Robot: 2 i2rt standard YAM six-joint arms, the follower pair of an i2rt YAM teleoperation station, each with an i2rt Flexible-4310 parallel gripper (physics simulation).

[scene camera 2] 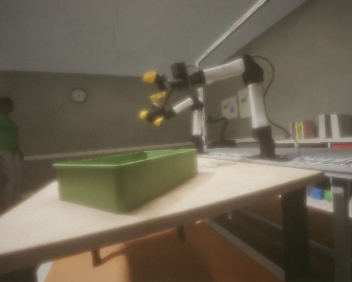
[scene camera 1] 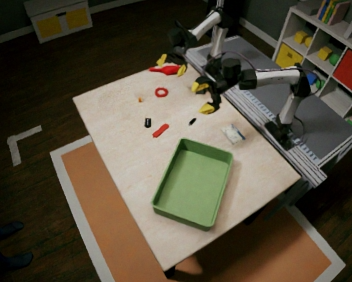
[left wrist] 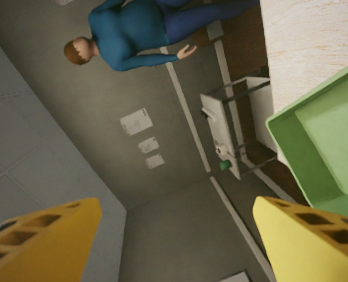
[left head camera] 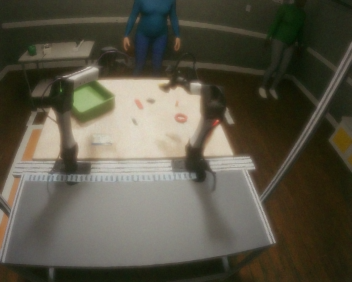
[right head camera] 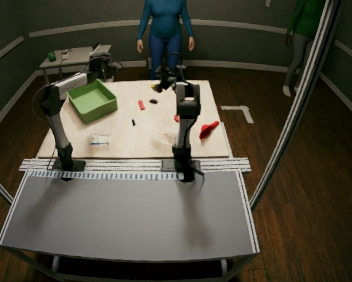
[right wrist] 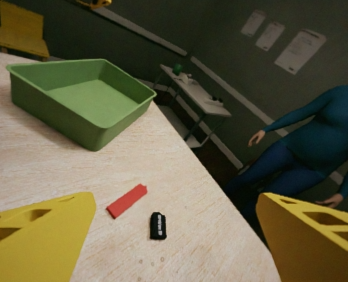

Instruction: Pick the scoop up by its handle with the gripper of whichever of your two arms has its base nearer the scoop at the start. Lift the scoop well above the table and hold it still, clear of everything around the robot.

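Frame: origin at the left arm's base, x left, y up, z ahead, level; millimetres.
Where they show: left gripper, between the fingertips: (scene camera 2: 146,88) (scene camera 1: 195,102) (left wrist: 177,205) (right head camera: 104,62); right gripper, between the fingertips: (scene camera 2: 148,119) (scene camera 1: 169,71) (left head camera: 162,77) (right head camera: 156,78) (right wrist: 175,200); left arm's base, origin of its link: (scene camera 2: 267,159) (scene camera 1: 278,136) (left head camera: 72,168) (right head camera: 69,165); right arm's base, origin of its link: (scene camera 2: 199,153) (scene camera 1: 213,73) (left head camera: 190,165) (right head camera: 180,166).
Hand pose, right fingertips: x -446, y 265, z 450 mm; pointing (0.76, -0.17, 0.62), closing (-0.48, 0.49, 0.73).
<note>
Things, the pixels of their top centre, and the offset from my right fingertips.
- red scoop, centre of its top: (right head camera: 207,122) (scene camera 1: 165,66) dy -209, dx -301, dz -120 mm
- green tray, centre of its top: (scene camera 2: 137,155) (right wrist: 104,83) (scene camera 1: 195,177) (left head camera: 85,91) (right head camera: 89,94) dy -183, dx +486, dz +120 mm
- red ring, centre of its top: (scene camera 1: 161,91) (left head camera: 181,116) dy -260, dx -144, dz -16 mm
- red block, centre of its top: (right wrist: 131,196) (scene camera 1: 160,130) dy -265, dx +123, dz +116 mm
- black item, centre of its top: (right wrist: 159,222) (scene camera 1: 147,122) dy -260, dx +45, dz +155 mm
- small white packet, centre of its top: (scene camera 2: 210,164) (scene camera 1: 233,134) (left head camera: 102,139) (right head camera: 100,139) dy -274, dx +315, dz -228 mm
The red scoop (right head camera: 209,129) (scene camera 1: 171,70) lies on the table, to the right of the right arm in the right head camera, with its narrower handle toward the upper right. In the left head camera the right arm mostly hides it. My right gripper (scene camera 1: 171,65) (scene camera 2: 151,118) (right wrist: 175,200) is open and empty, raised above the table; in scene camera 1 it overlaps the scoop, but the scoop does not show between its fingers in the right wrist view. My left gripper (scene camera 1: 203,97) (scene camera 2: 154,87) (left wrist: 177,205) is open and empty, raised above the table.
A green tray (left head camera: 92,102) (right head camera: 92,104) (scene camera 1: 192,182) (scene camera 2: 120,185) stands on the table. A red ring (scene camera 1: 156,93), a red block (scene camera 1: 160,130) (right wrist: 127,201), a black item (scene camera 1: 147,122) (right wrist: 158,226) and a small white packet (right head camera: 100,140) (scene camera 1: 233,133) lie there too.
</note>
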